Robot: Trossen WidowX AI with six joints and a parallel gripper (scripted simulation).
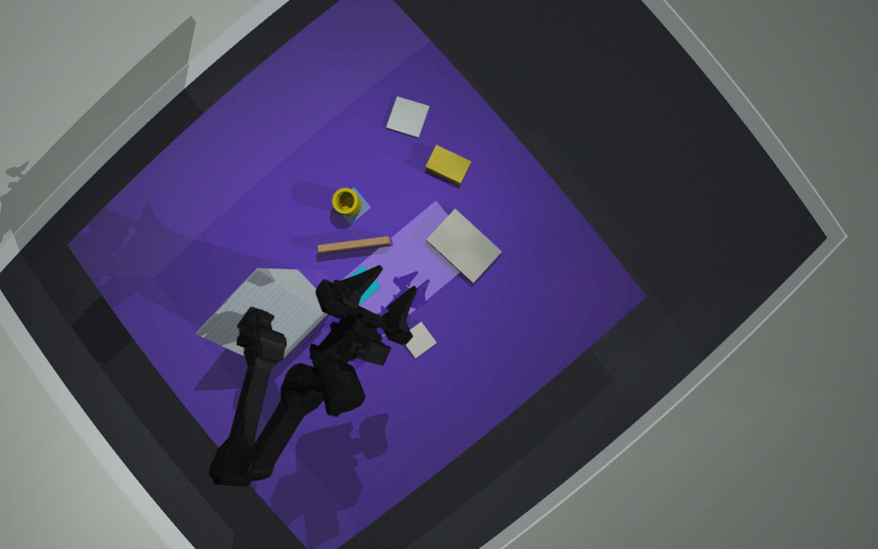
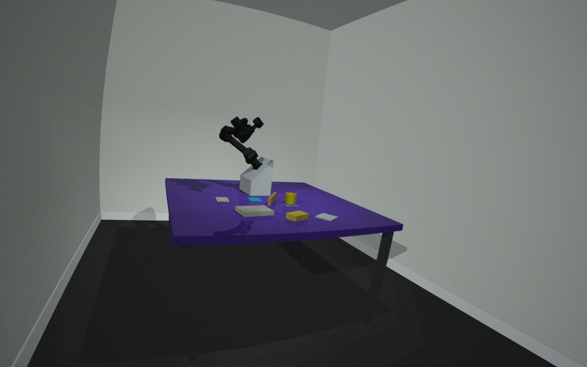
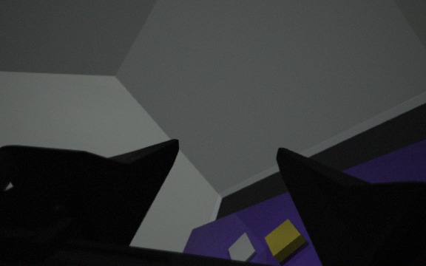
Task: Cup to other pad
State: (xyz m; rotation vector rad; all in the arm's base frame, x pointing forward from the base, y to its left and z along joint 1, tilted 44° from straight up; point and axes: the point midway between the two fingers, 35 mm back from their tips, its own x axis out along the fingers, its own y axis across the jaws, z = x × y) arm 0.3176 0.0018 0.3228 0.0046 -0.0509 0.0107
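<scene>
Now: gripper tip 3 cm short of the yellow cup, 28 cm to the right of it and 42 cm above it. Round my gripper tip: large grey slab 15 cm ahead, 5 cm to the right, 44 cm below; teal pad 12 cm behind, 11 cm to the left, 47 cm below; wooden bar 4 cm behind, 19 cm to the left, 44 cm below.
</scene>
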